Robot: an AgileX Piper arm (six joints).
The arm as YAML. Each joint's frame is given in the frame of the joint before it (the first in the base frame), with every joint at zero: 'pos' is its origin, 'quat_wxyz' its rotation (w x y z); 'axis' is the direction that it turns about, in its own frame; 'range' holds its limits. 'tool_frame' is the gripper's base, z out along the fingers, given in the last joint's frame.
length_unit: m
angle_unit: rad
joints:
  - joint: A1
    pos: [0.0, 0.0, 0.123]
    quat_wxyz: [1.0, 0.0, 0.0, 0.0]
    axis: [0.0, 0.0, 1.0]
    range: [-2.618, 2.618]
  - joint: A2
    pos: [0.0, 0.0, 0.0]
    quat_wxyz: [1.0, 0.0, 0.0, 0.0]
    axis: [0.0, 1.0, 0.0]
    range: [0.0, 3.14]
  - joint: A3
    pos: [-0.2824, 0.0, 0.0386]
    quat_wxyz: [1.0, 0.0, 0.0, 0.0]
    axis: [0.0, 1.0, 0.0]
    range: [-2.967, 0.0]
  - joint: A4
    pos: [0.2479, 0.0, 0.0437]
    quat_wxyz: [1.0, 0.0, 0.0, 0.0]
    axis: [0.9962, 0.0, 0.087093]
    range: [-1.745, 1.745]
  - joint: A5
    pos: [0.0, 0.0, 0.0]
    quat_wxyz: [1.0, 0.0, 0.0, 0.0]
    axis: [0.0, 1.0, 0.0]
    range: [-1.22, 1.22]
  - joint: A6
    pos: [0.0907, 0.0, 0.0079]
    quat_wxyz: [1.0, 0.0, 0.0, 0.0]
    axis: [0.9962, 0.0, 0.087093]
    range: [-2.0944, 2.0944]
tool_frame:
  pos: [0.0, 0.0, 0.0]
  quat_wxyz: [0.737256, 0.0, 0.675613, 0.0]
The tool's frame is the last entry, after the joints.
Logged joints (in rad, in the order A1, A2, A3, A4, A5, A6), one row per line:
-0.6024, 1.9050, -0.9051, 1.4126, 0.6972, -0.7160
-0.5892, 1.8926, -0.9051, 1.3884, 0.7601, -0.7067
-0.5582, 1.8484, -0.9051, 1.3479, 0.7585, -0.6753
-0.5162, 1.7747, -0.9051, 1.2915, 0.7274, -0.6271
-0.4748, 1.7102, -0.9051, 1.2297, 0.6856, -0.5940
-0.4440, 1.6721, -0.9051, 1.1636, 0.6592, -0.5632
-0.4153, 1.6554, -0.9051, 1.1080, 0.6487, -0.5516
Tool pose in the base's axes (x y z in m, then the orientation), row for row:
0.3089, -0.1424, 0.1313, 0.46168, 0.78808, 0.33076, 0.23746
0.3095, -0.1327, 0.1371, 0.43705, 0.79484, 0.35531, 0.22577
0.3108, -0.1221, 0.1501, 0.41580, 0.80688, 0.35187, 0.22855
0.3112, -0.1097, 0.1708, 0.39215, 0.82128, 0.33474, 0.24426
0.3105, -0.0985, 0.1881, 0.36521, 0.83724, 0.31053, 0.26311
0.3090, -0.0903, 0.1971, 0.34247, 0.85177, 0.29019, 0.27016
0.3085, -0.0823, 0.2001, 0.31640, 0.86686, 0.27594, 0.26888
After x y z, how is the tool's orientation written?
As a quaternion, x y z w.
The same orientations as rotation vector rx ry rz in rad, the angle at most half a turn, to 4 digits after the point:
1.2652, 2.1597, 0.9064
1.2051, 2.1916, 0.9797
1.1448, 2.2216, 0.9688
1.0709, 2.2428, 0.9141
0.9877, 2.2642, 0.8398
0.9228, 2.2952, 0.7820
0.8532, 2.3374, 0.7441

